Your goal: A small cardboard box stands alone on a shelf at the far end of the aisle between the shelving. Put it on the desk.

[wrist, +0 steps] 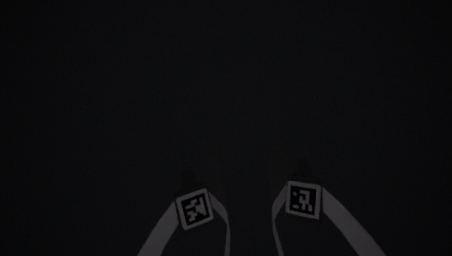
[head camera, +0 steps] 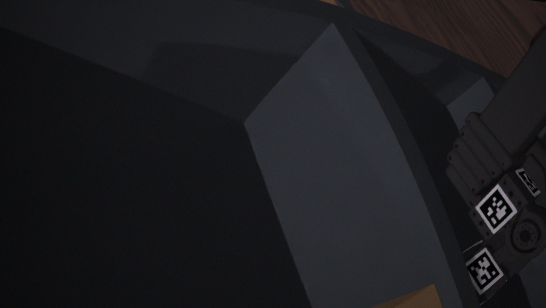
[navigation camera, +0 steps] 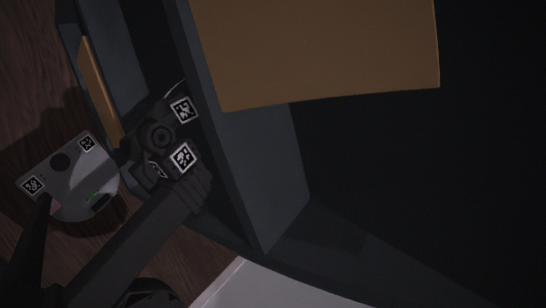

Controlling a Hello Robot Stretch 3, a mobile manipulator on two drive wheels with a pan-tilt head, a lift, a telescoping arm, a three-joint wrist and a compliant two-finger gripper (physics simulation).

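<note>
My gripper is open in the wrist view, its fingers apart with darkness between and beyond them. In the head and navigation views its wrist is beside the edge of a dark shelf board, and the fingers are mostly hidden in the dark opening below that board. A cardboard box sits on the board, above and to the side of the gripper. I cannot tell whether it is the small box of the task. The desk does not show in these views.
The dark shelving is very close to the wrist and arm. Another cardboard box is lower down, near the robot's base. Wooden floor shows past the shelving. A pale surface is at the bottom of the navigation view.
</note>
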